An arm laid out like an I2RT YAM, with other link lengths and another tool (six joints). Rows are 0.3 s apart.
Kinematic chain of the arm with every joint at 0, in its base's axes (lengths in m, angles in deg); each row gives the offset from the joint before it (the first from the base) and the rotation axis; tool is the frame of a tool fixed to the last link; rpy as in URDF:
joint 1: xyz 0 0 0.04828 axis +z
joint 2: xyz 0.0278 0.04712 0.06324 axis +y
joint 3: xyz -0.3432 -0.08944 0 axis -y
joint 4: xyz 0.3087 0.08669 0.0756 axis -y
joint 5: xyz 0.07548 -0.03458 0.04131 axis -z
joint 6: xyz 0.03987 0 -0.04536 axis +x
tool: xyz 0.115 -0.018 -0.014 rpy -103.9 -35.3 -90
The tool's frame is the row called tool.
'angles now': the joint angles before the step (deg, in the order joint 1, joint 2, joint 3, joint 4, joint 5, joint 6). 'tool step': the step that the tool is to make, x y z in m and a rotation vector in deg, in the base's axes. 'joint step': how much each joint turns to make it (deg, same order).
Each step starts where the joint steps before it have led.
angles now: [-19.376 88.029 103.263 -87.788 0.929 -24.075]
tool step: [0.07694 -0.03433 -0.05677 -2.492 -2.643 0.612]
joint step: [-0.525 7.563 -4.196 15.125 1.006 -1.552]
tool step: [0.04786 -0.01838 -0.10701 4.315 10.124 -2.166]
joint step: [-0.153 13.945 -0.503 3.387 -0.045 2.098]
